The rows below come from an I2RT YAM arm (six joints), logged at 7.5 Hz.
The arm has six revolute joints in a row. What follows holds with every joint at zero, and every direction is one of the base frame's.
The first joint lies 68 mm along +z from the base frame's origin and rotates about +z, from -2.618 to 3.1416 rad.
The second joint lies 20 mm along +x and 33.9 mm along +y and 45.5 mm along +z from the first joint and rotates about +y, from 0 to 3.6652 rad.
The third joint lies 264 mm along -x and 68.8 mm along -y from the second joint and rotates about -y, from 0 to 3.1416 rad.
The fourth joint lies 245 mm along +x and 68.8 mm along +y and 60 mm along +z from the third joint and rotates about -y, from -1.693 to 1.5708 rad.
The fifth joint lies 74 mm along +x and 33.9 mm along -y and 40.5 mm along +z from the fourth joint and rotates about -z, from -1.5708 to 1.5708 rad.
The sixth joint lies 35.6 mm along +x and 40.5 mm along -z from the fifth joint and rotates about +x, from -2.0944 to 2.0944 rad.
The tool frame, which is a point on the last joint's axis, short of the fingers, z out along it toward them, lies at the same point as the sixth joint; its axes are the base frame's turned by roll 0, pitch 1.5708 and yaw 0 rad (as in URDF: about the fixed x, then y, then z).
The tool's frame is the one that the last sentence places.
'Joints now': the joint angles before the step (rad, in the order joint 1, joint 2, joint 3, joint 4, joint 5, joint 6). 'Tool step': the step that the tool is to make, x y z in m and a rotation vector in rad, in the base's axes. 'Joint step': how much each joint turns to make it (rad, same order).
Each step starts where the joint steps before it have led.
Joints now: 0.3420 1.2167 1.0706 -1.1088 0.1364 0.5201
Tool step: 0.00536 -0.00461 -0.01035 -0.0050 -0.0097 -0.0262
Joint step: -0.0271 0.0084 -0.0370 0.0534 0.0072 -0.0034
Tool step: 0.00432 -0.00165 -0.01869 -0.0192 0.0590 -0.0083
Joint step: -0.0133 0.0397 -0.0401 0.0184 -0.0011 -0.0050
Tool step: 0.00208 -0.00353 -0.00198 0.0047 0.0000 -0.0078
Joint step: -0.0191 0.0034 -0.0057 0.0118 -0.0073 -0.0099
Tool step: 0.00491 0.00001 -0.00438 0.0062 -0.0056 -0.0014
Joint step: -0.0069 0.0168 -0.0065 0.0309 -0.0057 -0.0041
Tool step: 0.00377 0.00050 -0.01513 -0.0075 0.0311 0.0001
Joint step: -0.0026 0.0343 -0.0320 0.0347 -0.0019 -0.0024
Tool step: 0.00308 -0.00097 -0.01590 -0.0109 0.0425 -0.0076
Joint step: -0.0077 0.0401 -0.0294 0.0256 -0.0008 0.0001
